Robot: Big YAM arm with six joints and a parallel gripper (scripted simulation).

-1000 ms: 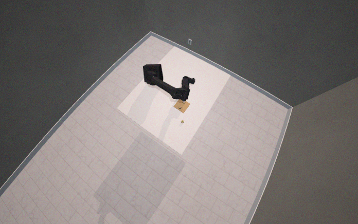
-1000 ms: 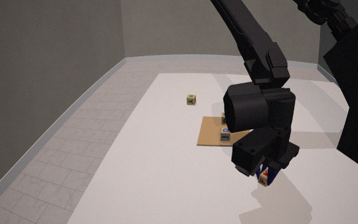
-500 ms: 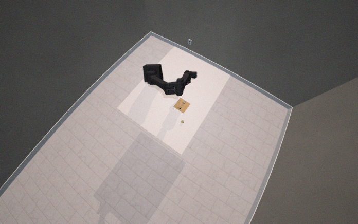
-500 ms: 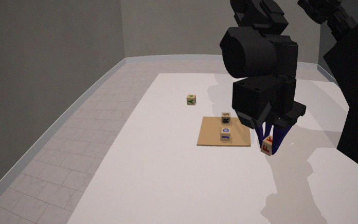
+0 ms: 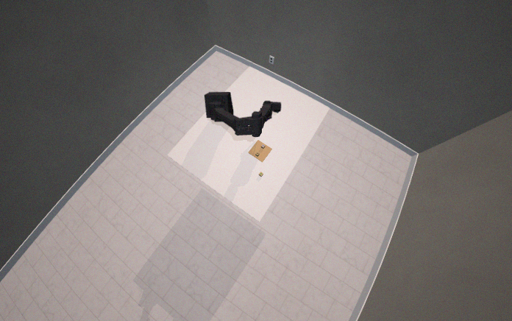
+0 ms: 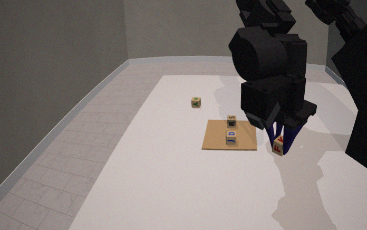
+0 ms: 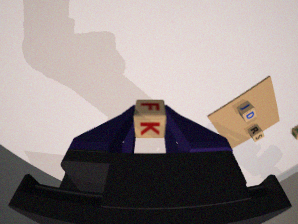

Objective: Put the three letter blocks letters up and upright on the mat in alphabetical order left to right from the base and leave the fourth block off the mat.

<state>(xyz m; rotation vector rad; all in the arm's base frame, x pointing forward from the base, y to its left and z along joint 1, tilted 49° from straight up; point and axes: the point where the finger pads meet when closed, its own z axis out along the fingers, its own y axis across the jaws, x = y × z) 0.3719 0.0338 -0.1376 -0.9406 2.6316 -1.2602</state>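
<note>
Now: the mat 230 mm to the right of my hand, 110 mm below it and 30 mm ahead of it. Round my hand: letter block: 270 mm to the right, 90 mm below, 20 mm ahead.
</note>
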